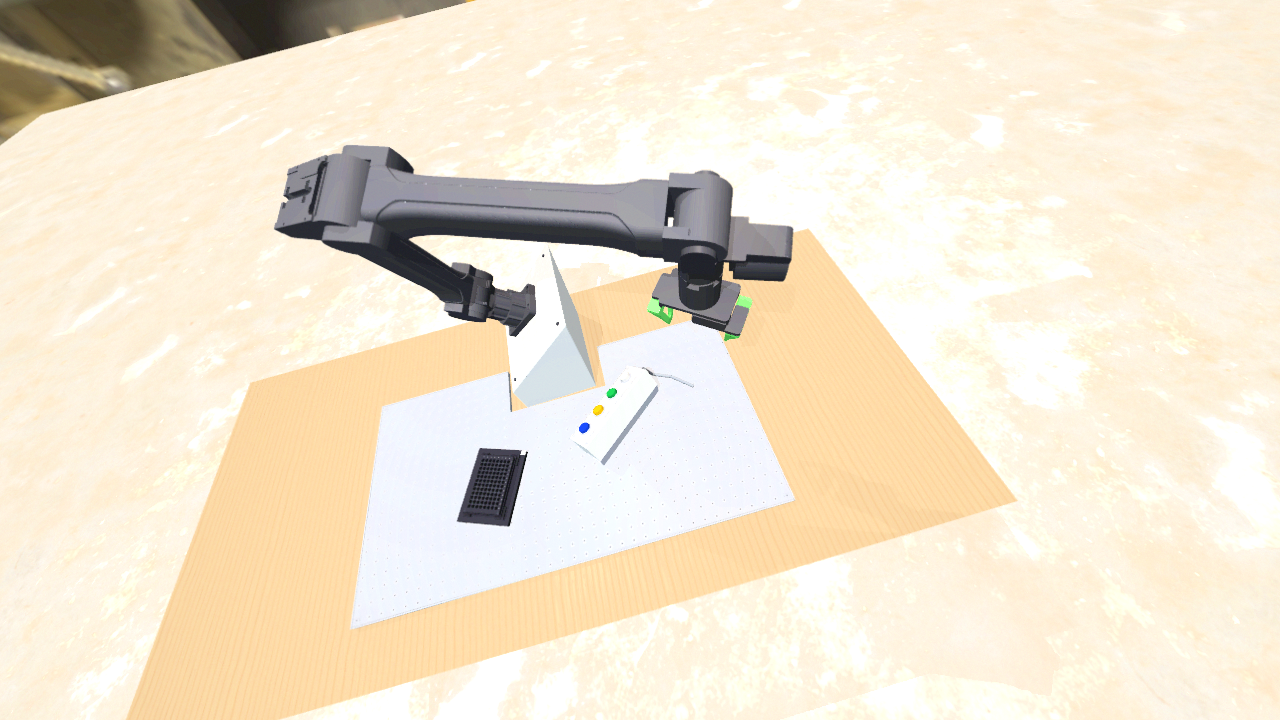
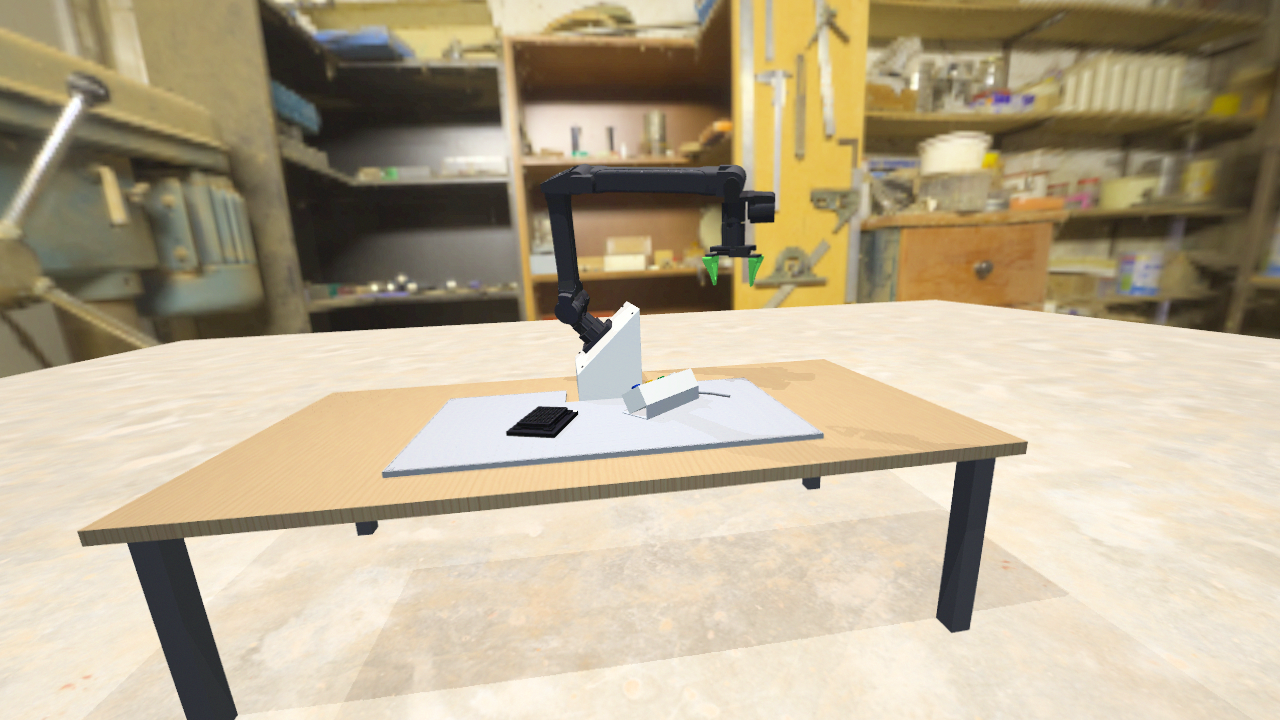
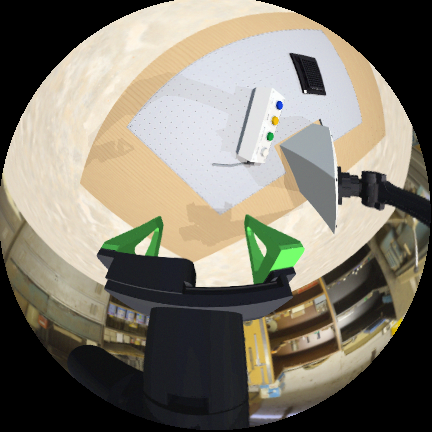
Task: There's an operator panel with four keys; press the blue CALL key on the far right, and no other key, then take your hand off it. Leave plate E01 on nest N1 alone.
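Frame: origin at the arm's base, x ahead, y left, z up, level; centimetres.
Seen in the pictures: gripper, fingertip midpoint: (image 1: 697, 329) (image 2: 732, 285) (image 3: 202, 219); arm's base at its link origin: (image 1: 524, 311) (image 2: 599, 337) (image 3: 337, 184).
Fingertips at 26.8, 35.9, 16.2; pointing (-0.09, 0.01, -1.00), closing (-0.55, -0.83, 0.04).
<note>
Pixels of each thing's top centre, then the offset from my fingertips to it, as dx, dy, dz. "spot": a spot on its surface instead. Level surfaces: height alone.
- white operator panel at its top centre: (image 1: 611, 403) (image 2: 661, 375) (image 3: 267, 125) -1.1, -18.9, -23.0
- yellow key at its top centre: (image 1: 597, 408) (image 3: 275, 120) -1.0, -22.2, -24.0
- green key at its top centre: (image 1: 611, 391) (image 3: 270, 136) -4.5, -18.7, -24.0
- white key at its top centre: (image 3: 265, 152) -8.0, -15.1, -24.0
- Black plate E01 at its top centre: (image 1: 489, 483) (image 2: 543, 414) (image 3: 312, 72) +9.2, -49.1, -28.8
- grey cable at a spot on its surface: (image 2: 715, 394) (image 3: 224, 163) spot: -7.5, -2.9, -31.1
- pegboard plate at its surface level: dz -31.4
- wooden table at its surface level: dz -32.7
The white operator panel (image 1: 626, 419) (image 2: 666, 394) (image 3: 255, 125) stands on the pegboard plate with a sloped key face. Its blue key (image 1: 583, 428) (image 3: 279, 105) is at one end, followed by the yellow key (image 1: 597, 410) (image 3: 275, 120), the green key (image 1: 611, 393) (image 3: 270, 136) and a white key (image 3: 264, 152). Black plate E01 (image 1: 490, 483) (image 2: 544, 418) (image 3: 313, 74) sits on its dark nest, apart from the panel. My gripper (image 1: 699, 322) (image 2: 733, 271) (image 3: 202, 219) is open and empty, high above the table, off the panel's white-key end, touching nothing.
The white wedge-shaped arm base (image 1: 556, 358) (image 2: 610, 367) (image 3: 312, 165) stands close beside the panel. A grey cable (image 1: 673, 379) (image 2: 715, 394) (image 3: 227, 164) runs from the panel's white-key end. The pegboard plate (image 1: 698, 474) (image 2: 447, 447) (image 3: 175, 120) lies on the wooden table (image 1: 859, 429) (image 2: 268, 474) (image 3: 120, 175).
</note>
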